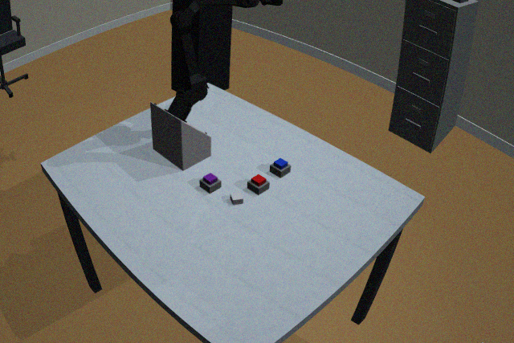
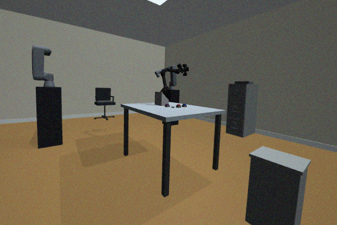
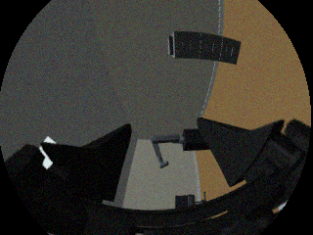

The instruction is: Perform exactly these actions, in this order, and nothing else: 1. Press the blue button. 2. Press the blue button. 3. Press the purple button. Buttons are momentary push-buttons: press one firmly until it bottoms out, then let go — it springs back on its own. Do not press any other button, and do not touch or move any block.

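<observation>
My gripper tip is now 530 mm above the blue button, 360 mm to the left of it and 340 mm short of it. The rest, counted from my gripper tip: red button 530 mm below, 480 mm to the right, 350 mm ahead; small grey block 570 mm to the right, 550 mm below, 340 mm ahead; purple button 580 mm to the right, 530 mm below, 240 mm ahead.
</observation>
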